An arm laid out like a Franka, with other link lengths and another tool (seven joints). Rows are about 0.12 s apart.
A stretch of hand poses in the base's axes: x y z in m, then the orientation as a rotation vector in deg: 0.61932, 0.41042, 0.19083, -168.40, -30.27, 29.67; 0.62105, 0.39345, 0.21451, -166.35, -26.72, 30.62; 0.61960, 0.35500, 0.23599, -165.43, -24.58, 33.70; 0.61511, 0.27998, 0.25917, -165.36, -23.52, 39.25; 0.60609, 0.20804, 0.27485, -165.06, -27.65, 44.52; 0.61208, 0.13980, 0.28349, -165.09, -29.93, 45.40; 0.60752, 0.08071, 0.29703, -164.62, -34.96, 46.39; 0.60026, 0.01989, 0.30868, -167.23, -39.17, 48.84; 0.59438, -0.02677, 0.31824, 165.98, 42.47, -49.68; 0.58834, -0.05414, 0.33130, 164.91, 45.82, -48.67; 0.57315, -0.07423, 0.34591, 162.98, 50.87, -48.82
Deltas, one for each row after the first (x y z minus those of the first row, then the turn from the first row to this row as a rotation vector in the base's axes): 0.00173, -0.01697, 0.02368, 1.81, 1.38, -2.42; 0.00028, -0.05542, 0.04516, 1.83, 3.67, -3.70; -0.00421, -0.13044, 0.06834, 0.18, 7.13, -3.99; -0.01323, -0.20238, 0.08402, -1.44, 10.06, -0.83; -0.00724, -0.27062, 0.09266, -1.87, 10.40, 0.76; -0.01180, -0.32971, 0.10620, -2.11, 10.73, 4.17; -0.01906, -0.39053, 0.11785, -5.73, 10.93, 7.17; -0.02494, -0.43719, 0.12741, -8.40, 10.96, 9.94; -0.03098, -0.46456, 0.14047, -8.33, 10.28, 12.22; -0.04617, -0.48465, 0.15508, -8.09, 10.38, 15.72
